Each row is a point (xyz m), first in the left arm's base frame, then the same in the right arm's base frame.
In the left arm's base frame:
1: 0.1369 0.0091 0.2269
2: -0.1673 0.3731 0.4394
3: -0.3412 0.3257 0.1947
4: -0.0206 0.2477 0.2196
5: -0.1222 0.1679 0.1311
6: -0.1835 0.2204 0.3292
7: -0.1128 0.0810 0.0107
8: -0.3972 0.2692 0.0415
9: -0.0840 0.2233 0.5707
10: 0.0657 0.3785 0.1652
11: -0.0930 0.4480 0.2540
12: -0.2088 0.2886 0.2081
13: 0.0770 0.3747 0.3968
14: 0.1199 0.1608 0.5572
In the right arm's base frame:
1: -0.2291 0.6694 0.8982
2: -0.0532 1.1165 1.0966
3: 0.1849 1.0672 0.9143
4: -0.0291 0.8363 1.0163
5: 0.0453 0.8302 0.8786
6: -0.0411 1.0172 0.9362
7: 0.0845 0.7226 0.7837
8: 0.2948 0.9920 0.8045
9: -0.2622 1.1061 1.0432
10: 0.0318 0.7720 1.1565
11: 0.0802 0.9606 1.1547
12: 0.0919 0.9726 0.9531
13: -0.1421 0.9154 1.2113
14: -0.3835 0.9368 1.0906

